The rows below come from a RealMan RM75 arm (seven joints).
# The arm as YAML. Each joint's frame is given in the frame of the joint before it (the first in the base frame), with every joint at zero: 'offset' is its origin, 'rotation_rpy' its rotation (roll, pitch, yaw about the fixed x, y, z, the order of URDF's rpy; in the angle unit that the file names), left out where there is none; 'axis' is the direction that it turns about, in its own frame. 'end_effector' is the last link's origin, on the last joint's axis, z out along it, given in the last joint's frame.
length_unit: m
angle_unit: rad
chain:
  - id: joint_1
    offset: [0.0, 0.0, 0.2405]
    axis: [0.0, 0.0, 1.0]
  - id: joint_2
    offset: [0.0, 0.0, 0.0]
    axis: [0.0, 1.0, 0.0]
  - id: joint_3
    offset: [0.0, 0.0, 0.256]
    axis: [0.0, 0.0, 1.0]
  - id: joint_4
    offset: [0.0, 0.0, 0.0]
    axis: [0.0, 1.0, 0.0]
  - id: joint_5
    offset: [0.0, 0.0, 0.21]
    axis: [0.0, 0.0, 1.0]
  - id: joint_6
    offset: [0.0, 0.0, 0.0]
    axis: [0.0, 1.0, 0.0]
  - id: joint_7
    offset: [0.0, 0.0, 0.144]
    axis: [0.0, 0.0, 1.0]
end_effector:
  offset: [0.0, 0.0, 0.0]
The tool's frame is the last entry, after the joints.
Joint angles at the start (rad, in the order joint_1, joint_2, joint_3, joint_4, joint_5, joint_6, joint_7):
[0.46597, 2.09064, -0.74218, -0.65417, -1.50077, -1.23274, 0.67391]
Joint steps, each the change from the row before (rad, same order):
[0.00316, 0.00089, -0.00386, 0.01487, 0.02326, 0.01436, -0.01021]
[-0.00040, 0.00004, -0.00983, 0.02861, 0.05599, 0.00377, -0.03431]
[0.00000, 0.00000, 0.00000, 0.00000, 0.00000, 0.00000, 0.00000]
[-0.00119, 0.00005, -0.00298, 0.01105, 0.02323, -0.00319, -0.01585]
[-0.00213, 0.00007, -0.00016, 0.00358, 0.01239, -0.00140, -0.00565]
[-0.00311, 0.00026, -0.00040, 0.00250, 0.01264, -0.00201, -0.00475]
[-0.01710, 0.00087, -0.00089, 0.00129, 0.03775, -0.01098, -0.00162]
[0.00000, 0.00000, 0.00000, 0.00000, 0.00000, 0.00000, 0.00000]
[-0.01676, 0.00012, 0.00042, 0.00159, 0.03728, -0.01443, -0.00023]
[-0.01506, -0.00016, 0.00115, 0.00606, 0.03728, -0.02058, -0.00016]
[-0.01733, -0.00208, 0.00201, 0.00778, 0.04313, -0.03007, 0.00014]
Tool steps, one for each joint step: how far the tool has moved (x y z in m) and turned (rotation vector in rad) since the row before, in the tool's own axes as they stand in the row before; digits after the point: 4 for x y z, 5 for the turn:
[0.0013, -0.0002, 0.0015, 0.01768, -0.00107, 0.00996]
[0.0008, 0.0009, 0.0003, 0.02896, -0.01954, 0.00987]
[0.0000, 0.0000, 0.0000, 0.00000, 0.00000, 0.00000]
[0.0000, 0.0004, -0.0005, 0.01138, -0.01069, 0.00243]
[0.0001, -0.0004, -0.0009, 0.00884, -0.00494, 0.00290]
[0.0000, -0.0004, -0.0012, 0.00911, -0.00517, 0.00339]
[0.0004, -0.0015, -0.0064, 0.02953, -0.01543, 0.01993]
[0.0000, 0.0000, 0.0000, 0.00000, 0.00000, 0.00000]
[-0.0001, -0.0020, -0.0066, 0.02901, -0.01792, 0.01985]
[-0.0006, -0.0013, -0.0065, 0.02573, -0.02256, 0.02205]
[-0.0017, -0.0021, -0.0080, 0.02801, -0.03059, 0.02302]

